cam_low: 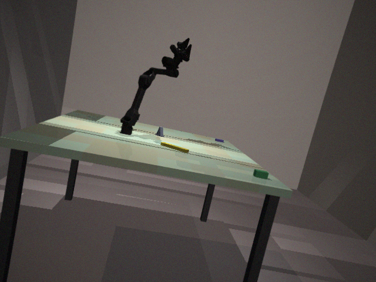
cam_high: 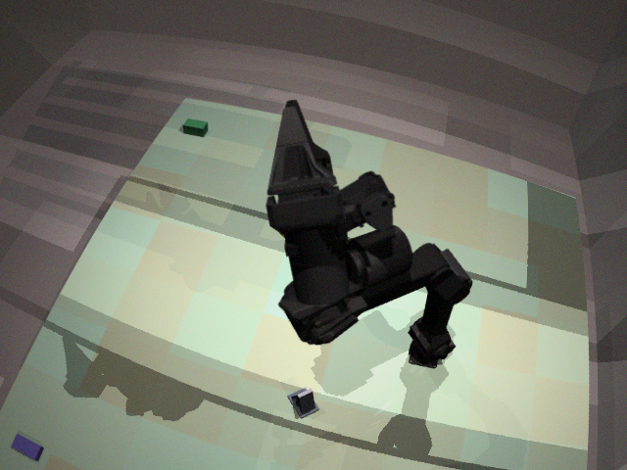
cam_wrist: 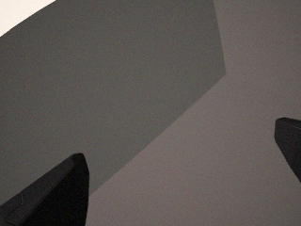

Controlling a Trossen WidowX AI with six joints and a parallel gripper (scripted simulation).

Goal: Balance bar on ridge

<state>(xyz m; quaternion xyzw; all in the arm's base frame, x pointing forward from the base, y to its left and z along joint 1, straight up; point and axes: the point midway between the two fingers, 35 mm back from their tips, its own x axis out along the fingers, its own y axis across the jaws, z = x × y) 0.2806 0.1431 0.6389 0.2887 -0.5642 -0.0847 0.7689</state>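
The yellow bar is 10 mm ahead of my gripper tip, 310 mm to the right of it and 660 mm below it. Round my gripper tip: green block 450 mm ahead, 630 mm to the right, 650 mm below; then purple block 450 mm ahead, 370 mm to the left, 660 mm below.
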